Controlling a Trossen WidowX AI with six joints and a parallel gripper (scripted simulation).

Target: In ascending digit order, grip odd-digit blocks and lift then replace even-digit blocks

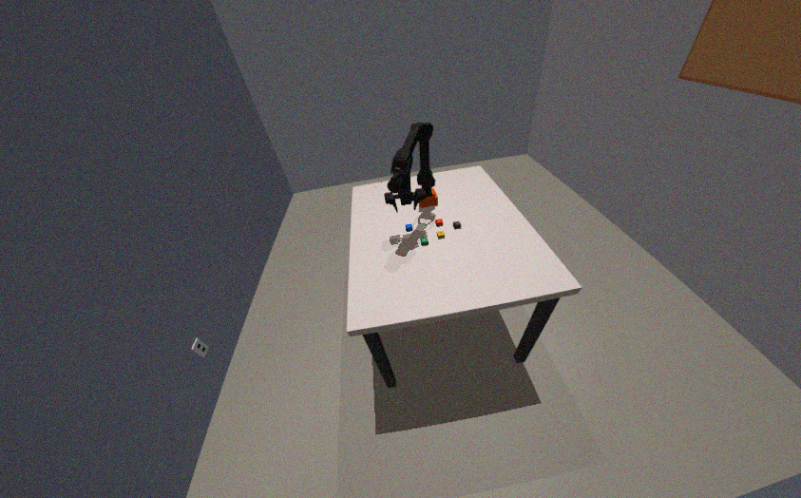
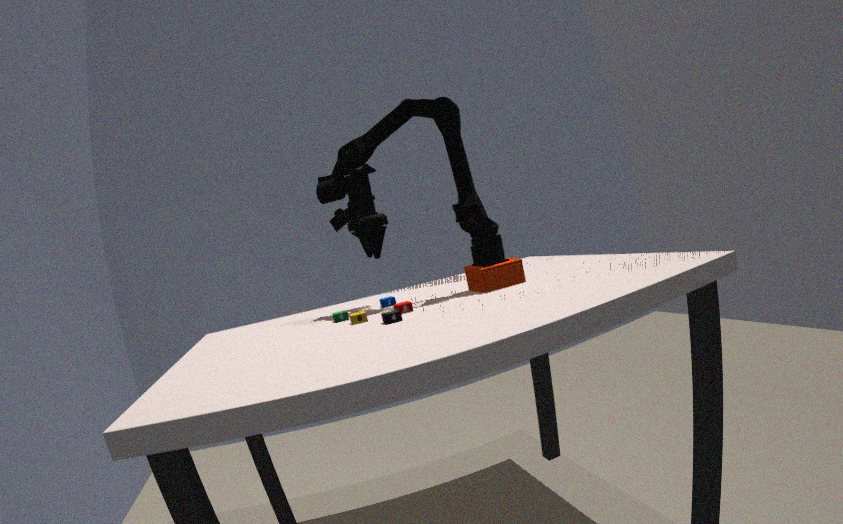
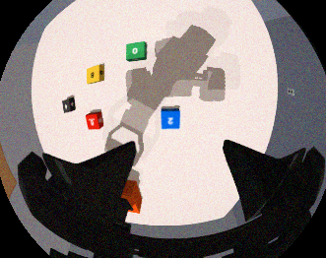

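Right now the green block is 12 cm ahead of my gripper tip, 5 cm to the left of it and 11 cm below it. The rest, counted from my gripper tip: red block: 1 cm ahead, 16 cm to the left, 11 cm below; then blue block: 1 cm behind, 1 cm to the left, 11 cm below; then yellow block: 10 cm ahead, 14 cm to the left, 11 cm below.
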